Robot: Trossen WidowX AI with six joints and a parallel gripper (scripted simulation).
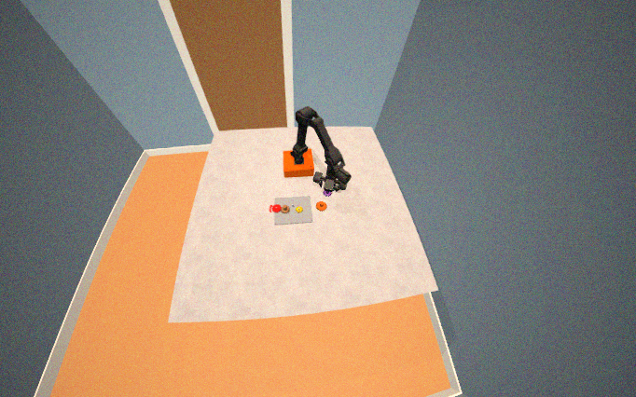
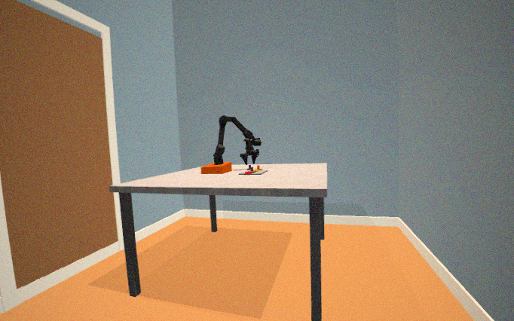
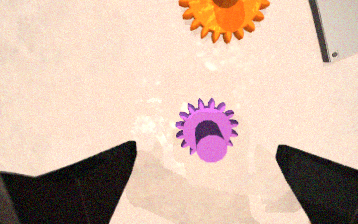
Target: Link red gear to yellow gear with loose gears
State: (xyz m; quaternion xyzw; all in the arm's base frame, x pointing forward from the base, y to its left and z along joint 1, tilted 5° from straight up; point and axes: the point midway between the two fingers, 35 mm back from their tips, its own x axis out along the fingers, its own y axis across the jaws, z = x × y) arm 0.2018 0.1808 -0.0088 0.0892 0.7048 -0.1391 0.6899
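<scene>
Right now the purple gear is 3 cm below my gripper tip. From my gripper tip the other things lie so: yellow gear 17 cm to the right, 12 cm ahead, 3 cm below; orange gear 9 cm ahead, 4 cm to the right, 3 cm below; brown gear 25 cm to the right, 12 cm ahead, 2 cm below.
</scene>
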